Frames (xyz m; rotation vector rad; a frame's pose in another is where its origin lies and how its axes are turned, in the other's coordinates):
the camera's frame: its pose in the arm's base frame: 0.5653 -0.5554 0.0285 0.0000 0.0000 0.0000
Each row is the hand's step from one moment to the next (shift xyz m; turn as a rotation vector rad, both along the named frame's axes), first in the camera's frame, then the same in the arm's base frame.
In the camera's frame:
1: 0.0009 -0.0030 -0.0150 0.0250 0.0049 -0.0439
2: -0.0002 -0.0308 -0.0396 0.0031 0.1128 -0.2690
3: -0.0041 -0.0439 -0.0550 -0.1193 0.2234 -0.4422
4: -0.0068 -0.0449 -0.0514 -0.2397 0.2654 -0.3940
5: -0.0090 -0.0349 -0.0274 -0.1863 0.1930 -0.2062
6: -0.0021 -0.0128 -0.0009 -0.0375 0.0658 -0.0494
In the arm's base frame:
1: 0.0009 -0.0030 -0.0150 0.0250 0.0049 -0.0439
2: -0.0002 -0.0308 -0.0396 0.0031 0.1128 -0.2690
3: -0.0041 -0.0439 -0.0550 -0.1193 0.2234 -0.4422
4: -0.0068 -0.0449 -0.0514 -0.2397 0.2654 -0.3940
5: -0.0090 -0.0349 -0.0274 -0.1863 0.1930 -0.2062
6: -0.0021 -0.0128 -0.0009 -0.0375 0.0658 -0.0494

